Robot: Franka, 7 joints.
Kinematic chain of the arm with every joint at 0, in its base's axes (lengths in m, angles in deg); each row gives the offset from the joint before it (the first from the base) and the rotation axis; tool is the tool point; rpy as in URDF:
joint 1: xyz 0 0 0.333 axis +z
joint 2: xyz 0 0 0 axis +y
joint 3: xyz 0 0 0.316 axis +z
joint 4: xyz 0.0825 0 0 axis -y
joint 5: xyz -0.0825 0 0.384 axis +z
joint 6: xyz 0 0 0 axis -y
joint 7: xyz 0.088 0 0 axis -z
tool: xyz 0 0 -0.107 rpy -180 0 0
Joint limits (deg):
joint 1: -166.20..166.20
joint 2: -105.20..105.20
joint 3: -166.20..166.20
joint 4: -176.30..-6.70
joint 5: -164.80..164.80
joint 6: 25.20..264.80
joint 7: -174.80..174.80
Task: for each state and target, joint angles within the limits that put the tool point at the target. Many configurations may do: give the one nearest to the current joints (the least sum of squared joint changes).
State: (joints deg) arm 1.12 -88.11 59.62 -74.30 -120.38 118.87 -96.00
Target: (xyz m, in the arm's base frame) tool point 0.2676 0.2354 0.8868
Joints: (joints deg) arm -24.40 -48.15 36.76 -107.69 -116.80 119.19 -96.00
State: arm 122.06 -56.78 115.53 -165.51 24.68 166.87 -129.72
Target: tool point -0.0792 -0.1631 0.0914
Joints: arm 142.46 -29.23 133.79 -176.30 23.50 155.98 -129.72
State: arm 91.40 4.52 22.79 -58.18 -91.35 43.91 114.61
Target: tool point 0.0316 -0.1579 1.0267
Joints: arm 88.61 -34.92 22.46 -39.64 -98.09 40.93 114.61
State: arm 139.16 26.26 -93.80 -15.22 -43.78 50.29 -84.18
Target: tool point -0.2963 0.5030 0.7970
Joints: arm 143.23 54.61 -84.62 -16.24 -40.16 63.09 -84.18
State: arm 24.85 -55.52 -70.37 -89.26 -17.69 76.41 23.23
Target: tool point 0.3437 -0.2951 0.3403
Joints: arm 56.41 -59.76 -87.66 -121.71 -19.22 79.05 23.23
